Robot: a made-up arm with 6 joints.
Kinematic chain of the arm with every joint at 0, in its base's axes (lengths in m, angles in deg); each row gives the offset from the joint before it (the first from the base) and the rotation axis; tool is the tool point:
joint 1: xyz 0 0 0.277 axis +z
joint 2: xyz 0 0 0 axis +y
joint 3: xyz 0 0 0.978 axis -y
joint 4: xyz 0 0 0 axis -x
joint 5: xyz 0.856 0 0 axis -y
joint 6: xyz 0 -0.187 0 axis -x
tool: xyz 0 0 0
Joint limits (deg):
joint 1: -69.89..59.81
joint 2: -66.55..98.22
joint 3: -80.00..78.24
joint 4: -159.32..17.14
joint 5: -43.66..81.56
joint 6: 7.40..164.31
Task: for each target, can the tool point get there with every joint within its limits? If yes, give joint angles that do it. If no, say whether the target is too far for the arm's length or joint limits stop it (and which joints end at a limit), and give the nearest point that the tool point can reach.
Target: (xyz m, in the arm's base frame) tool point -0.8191 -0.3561 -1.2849
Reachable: no: joint limits stop it (at a limit: joint 1, joint 2) | nearest point -0.0021 -0.5382 -0.5826 | short by 1.093 m
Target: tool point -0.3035 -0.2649 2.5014
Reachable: no: too far | nearest point -0.2470 -0.2156 2.0875 | short by 0.421 m
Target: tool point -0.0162 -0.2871 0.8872
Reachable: yes | joints -55.45 -39.21 -44.91 -19.66 42.81 45.06
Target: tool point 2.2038 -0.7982 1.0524
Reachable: no: too far | nearest point 1.6424 -0.5949 0.8549 | short by 0.629 m
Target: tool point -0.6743 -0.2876 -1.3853
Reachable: no: joint limits stop it (at a limit: joint 1, joint 2) | nearest point 0.0038 -0.5543 -0.5934 | short by 1.076 m
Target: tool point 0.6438 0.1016 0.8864
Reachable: yes | joints 23.97 -8.99 -28.11 -25.56 -0.85 131.20
